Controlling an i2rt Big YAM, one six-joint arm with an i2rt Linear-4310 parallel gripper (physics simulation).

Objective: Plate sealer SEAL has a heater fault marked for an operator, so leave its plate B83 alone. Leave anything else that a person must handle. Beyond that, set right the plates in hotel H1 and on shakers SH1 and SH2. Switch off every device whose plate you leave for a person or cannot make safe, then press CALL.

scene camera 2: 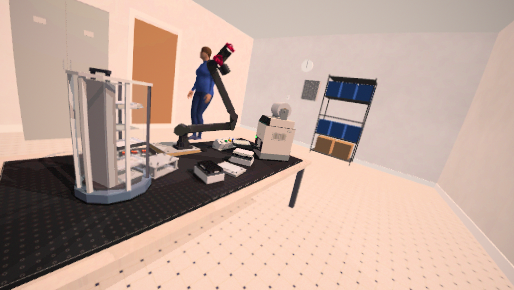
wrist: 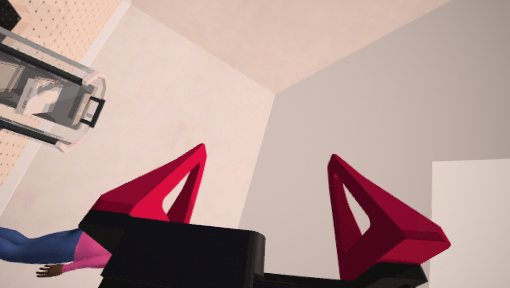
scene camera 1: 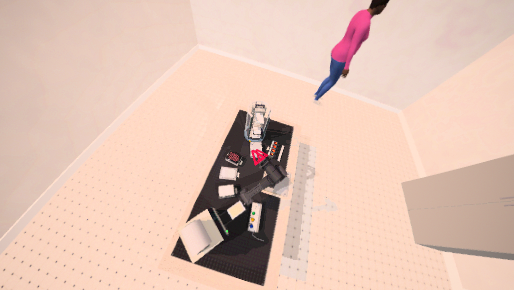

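Seen in the pictures: gripper, between the fingertips: (scene camera 2: 226, 50) (wrist: 266, 154) (scene camera 1: 254, 149); arm's base, origin of its link: (scene camera 2: 183, 147).
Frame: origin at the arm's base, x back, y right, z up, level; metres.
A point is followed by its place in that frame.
My gripper (scene camera 1: 259, 157) {x -0.250, y -0.078, z 0.673 m} (scene camera 2: 224, 53) {x -0.250, y -0.078, z 0.673 m} (wrist: 266, 154) {x -0.250, y -0.078, z 0.673 m} is open and empty, raised high above the table. The hotel tower (scene camera 1: 258, 120) (scene camera 2: 102, 135) stands at one end of the black mat and its plates are partly hidden by posts. A low box with a dark plate (scene camera 1: 233, 158) {x -0.438, y 0.072, z 0.052 m} (scene camera 2: 209, 171) {x -0.500, y 0.136, z 0.049 m} and a low box with a white plate (scene camera 1: 227, 191) (scene camera 2: 242, 157) look like the shakers; their labels are unreadable. The sealer (scene camera 1: 200, 239) {x -0.356, y -0.580, z 0.434 m} (scene camera 2: 276, 139) {x -0.462, y -0.493, z 0.161 m} shows a green light; a pale plate (scene camera 1: 236, 210) {x -0.229, y -0.365, z 0.082 m} lies before it. A button box (scene camera 1: 254, 217) {x -0.070, y -0.376, z 0.054 m} (scene camera 2: 223, 144) {x -0.099, y -0.282, z 0.046 m} has green, yellow and blue buttons.
A flat white piece (scene camera 1: 229, 173) {x -0.420, y -0.073, z 0.007 m} (scene camera 2: 232, 168) {x -0.459, y -0.064, z 0.007 m} lies between the low boxes. A white stand (scene camera 1: 256, 148) {x -0.256, y 0.276, z 0.042 m} (scene camera 2: 162, 165) {x -0.325, y 0.284, z 0.039 m} is beside the hotel, near a red-switch strip (scene camera 1: 274, 149) {x -0.061, y 0.336, z 0.032 m}. A person in pink (scene camera 1: 352, 37) (wrist: 92, 251) and one in blue (scene camera 2: 202, 82) stand away from the table.
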